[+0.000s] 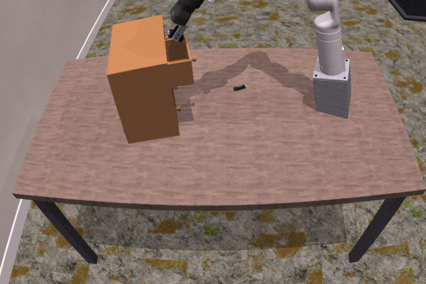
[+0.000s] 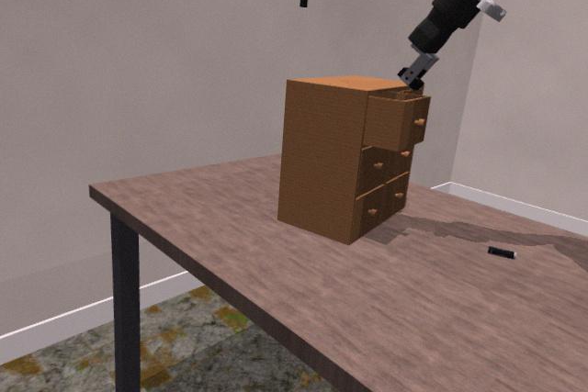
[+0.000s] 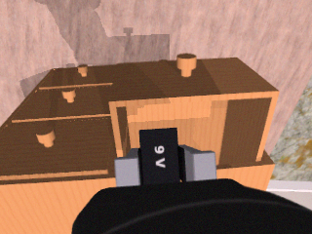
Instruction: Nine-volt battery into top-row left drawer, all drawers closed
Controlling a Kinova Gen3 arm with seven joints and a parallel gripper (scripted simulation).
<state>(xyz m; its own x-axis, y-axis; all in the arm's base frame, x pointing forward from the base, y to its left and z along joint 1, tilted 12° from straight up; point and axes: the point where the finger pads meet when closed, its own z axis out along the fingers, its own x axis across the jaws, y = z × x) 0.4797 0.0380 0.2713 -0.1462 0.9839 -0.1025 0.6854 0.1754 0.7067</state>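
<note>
Right now the black nine-volt battery is 1 cm ahead of my hand. From my hand the other things lie so: black cylindrical cell (34 cm below, 20 cm behind, 10 cm to the right).
</note>
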